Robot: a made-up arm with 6 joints. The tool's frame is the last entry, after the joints. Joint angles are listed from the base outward.
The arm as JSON. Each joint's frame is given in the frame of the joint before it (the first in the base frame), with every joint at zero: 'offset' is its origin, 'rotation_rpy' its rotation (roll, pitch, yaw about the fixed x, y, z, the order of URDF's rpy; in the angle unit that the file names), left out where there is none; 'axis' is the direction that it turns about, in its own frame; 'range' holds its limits. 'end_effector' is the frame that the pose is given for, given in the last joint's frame.
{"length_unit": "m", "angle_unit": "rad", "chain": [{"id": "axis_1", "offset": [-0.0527, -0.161, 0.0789], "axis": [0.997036, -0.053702, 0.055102], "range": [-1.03, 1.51]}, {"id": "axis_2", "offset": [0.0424, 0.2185, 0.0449], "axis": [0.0, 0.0, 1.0], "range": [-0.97, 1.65]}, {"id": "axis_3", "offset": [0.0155, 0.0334, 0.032], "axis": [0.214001, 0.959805, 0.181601], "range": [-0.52, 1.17]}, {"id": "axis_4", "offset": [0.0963, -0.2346, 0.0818], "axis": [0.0, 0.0, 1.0], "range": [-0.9, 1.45]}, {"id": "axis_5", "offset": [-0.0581, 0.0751, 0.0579], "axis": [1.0, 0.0, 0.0], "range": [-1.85, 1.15]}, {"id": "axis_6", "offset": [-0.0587, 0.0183, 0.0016], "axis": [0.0, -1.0, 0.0], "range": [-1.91, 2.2]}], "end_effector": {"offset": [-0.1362, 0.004, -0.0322], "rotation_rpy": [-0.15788, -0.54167, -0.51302]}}
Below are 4 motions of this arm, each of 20 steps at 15 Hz.
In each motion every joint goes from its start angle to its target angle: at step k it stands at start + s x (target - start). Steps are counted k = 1, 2, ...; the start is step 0. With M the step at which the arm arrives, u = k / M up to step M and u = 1 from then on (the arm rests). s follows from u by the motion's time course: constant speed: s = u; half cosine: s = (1 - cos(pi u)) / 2; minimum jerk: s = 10 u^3 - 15 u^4 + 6 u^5.
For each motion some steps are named. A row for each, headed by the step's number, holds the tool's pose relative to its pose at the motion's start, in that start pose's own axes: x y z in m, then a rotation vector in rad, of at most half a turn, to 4 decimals.
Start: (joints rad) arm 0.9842 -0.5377 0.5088 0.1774 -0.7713 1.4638
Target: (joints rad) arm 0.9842 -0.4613 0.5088 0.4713 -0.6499 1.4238
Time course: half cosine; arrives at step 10
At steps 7, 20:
7: -0.0086 -0.0109 -0.0094 0.2127 0.0145 -0.1779
20: -0.0108 -0.0139 -0.0122 0.2697 0.0234 -0.2225

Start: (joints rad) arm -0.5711 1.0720 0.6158 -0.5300 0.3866 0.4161
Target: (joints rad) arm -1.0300 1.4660 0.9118 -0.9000 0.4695 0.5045
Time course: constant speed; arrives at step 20
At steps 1, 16, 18, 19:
1: -0.0035 0.0096 -0.0071 -0.0330 -0.0022 0.0131
16: -0.0866 0.0988 -0.1544 -0.5208 -0.0875 0.2426
18: -0.1008 0.1007 -0.1777 -0.5824 -0.1056 0.2795
19: -0.1081 0.1007 -0.1894 -0.6126 -0.1151 0.2985

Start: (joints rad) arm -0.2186 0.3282 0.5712 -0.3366 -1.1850 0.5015
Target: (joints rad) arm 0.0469 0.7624 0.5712 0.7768 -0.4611 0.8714
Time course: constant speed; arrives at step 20
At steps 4, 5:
4: -0.0239 -0.0058 -0.0520 0.3182 -0.2074 -0.1765
5: -0.0274 -0.0049 -0.0655 0.4006 -0.2559 -0.2170

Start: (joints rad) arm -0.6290 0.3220 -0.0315 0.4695 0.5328 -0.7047
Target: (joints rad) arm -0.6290 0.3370 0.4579 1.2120 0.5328 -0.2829
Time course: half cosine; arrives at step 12
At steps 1, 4, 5, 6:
1: 0.0017 -0.0038 0.0005 0.0016 0.0021 0.0117
4: 0.0306 -0.0549 0.0045 0.0389 0.0313 0.1721
5: 0.0492 -0.0808 0.0044 0.0693 0.0473 0.2546
6: 0.0717 -0.1075 0.0023 0.1103 0.0653 0.3420

